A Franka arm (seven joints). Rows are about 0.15 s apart.
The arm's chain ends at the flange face. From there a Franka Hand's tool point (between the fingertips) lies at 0.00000 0.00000 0.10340 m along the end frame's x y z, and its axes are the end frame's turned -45 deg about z.
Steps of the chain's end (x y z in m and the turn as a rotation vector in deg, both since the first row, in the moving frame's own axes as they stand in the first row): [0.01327 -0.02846 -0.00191 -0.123 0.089 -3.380]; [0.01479 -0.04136 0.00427 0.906 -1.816 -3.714]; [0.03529 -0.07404 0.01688 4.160 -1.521 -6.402]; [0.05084 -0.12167 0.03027 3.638 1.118 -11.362]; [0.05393 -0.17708 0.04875 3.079 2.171 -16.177]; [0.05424 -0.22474 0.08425 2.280 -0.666 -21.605]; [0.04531 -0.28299 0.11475 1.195 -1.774 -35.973]
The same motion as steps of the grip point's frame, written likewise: [0.02947 -0.01047 -0.00191 -0.150 -0.024 -3.380]; [0.03843 -0.02222 0.00421 1.925 -0.643 -3.714]; [0.08026 -0.03482 0.01657 4.017 1.866 -6.402]; [0.12769 -0.05388 0.03004 1.782 3.363 -11.362]; [0.16979 -0.08916 0.04853 0.642 3.712 -16.177]; [0.19858 -0.12462 0.08416 2.083 1.141 -21.605]; [0.23030 -0.17138 0.11468 2.099 -0.409 -35.973]
